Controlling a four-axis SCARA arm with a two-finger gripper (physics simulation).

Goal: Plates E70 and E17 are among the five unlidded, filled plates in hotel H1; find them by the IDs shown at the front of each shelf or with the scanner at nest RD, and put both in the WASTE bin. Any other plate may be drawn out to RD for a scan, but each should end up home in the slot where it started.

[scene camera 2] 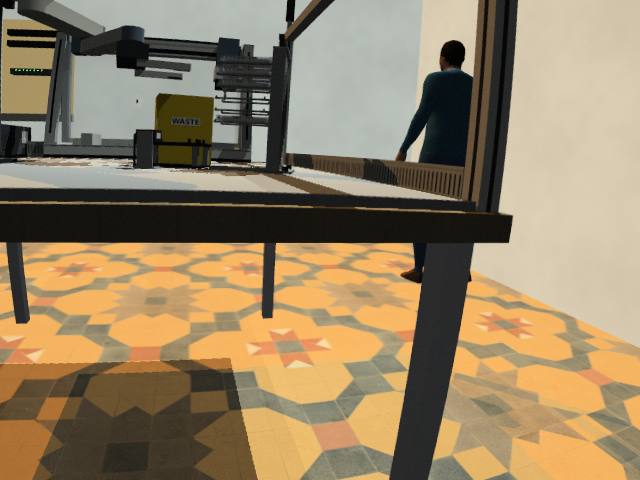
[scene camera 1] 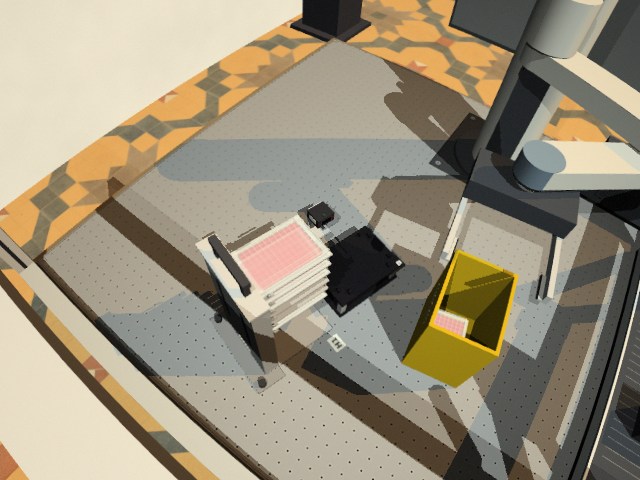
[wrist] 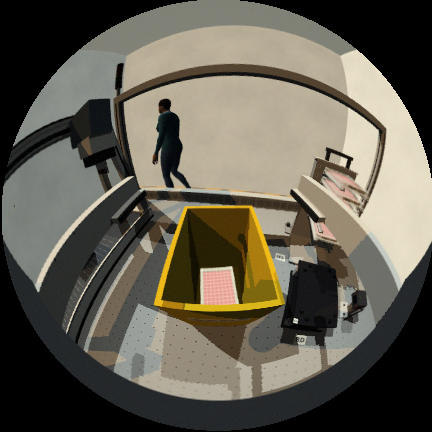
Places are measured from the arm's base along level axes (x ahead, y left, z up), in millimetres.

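Pixels of known places: gripper, fingertip midpoint: (scene camera 2: 186,72) (scene camera 1: 495,277) (wrist: 217,180).
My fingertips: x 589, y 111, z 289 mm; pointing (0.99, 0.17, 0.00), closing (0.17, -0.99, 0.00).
Behind a point stands the place of what it marks.
My gripper (scene camera 1: 494,276) @[x 589, y 111, z 289 mm] (scene camera 2: 186,72) @[x 589, y 111, z 289 mm] (wrist: 217,180) @[x 589, y 111, z 289 mm] is open, its two fingers wide apart above the yellow WASTE bin (scene camera 1: 449,364) @[x 664, y 136, z 107 mm] (scene camera 2: 183,108) @[x 589, y 51, z 174 mm] (wrist: 220,307) @[x 512, y 96, z 213 mm]. One pink filled plate (scene camera 1: 450,324) @[x 553, y 108, z 33 mm] (wrist: 218,286) @[x 598, y 112, z 32 mm] lies inside the bin, low down; its ID cannot be read here. Hotel H1 (scene camera 1: 266,341) @[x 839, y -126, z 181 mm] (scene camera 2: 277,103) @[x 804, y -262, z 170 mm] (wrist: 320,167) @[x 821, y -139, z 274 mm] holds a stack of plates, with a pink filled plate (scene camera 1: 281,253) @[x 745, y -168, z 280 mm] on top; their front IDs cannot be read. Nest RD (scene camera 1: 364,258) @[x 553, y -113, z 73 mm] (wrist: 312,295) @[x 568, y -100, z 73 mm] is black and bears no plate. The small black scanner (scene camera 1: 321,213) @[x 529, y -243, z 96 mm] (wrist: 358,301) @[x 519, y -227, z 96 mm] stands beside it.
The bin's tall walls stand beneath my fingers, with nest RD between bin and hotel. The arm's column (scene camera 1: 504,103) @[x 63, y -41, z 227 mm] rises behind the gripper. A dark machine head (wrist: 93,125) @[x 711, y 465, z 416 mm] on a rail shows at the left of the wrist view. A person (scene camera 2: 447,113) (wrist: 169,137) is beyond the frame.
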